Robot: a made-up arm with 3 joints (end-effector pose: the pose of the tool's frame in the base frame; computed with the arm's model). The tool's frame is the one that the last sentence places.
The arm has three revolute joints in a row. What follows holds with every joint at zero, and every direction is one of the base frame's. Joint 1 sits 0.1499 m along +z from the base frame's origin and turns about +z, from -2.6 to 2.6 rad. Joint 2 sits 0.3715 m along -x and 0.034 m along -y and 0.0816 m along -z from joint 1 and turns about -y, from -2.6 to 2.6 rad. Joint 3 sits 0.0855 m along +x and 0.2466 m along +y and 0.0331 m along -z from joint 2 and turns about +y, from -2.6 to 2.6 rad. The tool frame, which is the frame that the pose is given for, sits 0.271 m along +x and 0.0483 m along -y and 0.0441 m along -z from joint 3; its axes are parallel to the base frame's.
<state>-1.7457 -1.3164 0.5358</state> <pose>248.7 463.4 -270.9 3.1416 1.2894 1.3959</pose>
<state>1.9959 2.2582 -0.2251</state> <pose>92.6 -603.0 356.1 3.1416 -0.6583 -1.1457</pose>
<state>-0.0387 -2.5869 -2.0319</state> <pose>-248.0 174.0 -128.9 0.0000 0.5550 -0.0387</pose>
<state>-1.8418 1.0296 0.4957</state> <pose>169.9 -2.2 224.5 0.0000 -0.5339 -1.8418</pose>
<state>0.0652 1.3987 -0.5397</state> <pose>-390.4 139.2 415.6 3.1416 -1.2032 -3.0764</pose>
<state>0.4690 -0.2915 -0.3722</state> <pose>-97.0 135.1 -10.1 0.0000 -0.0807 0.4690</pose>
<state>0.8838 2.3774 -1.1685</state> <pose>-556.3 -419.1 85.3 3.1416 0.4043 -2.2578</pose>
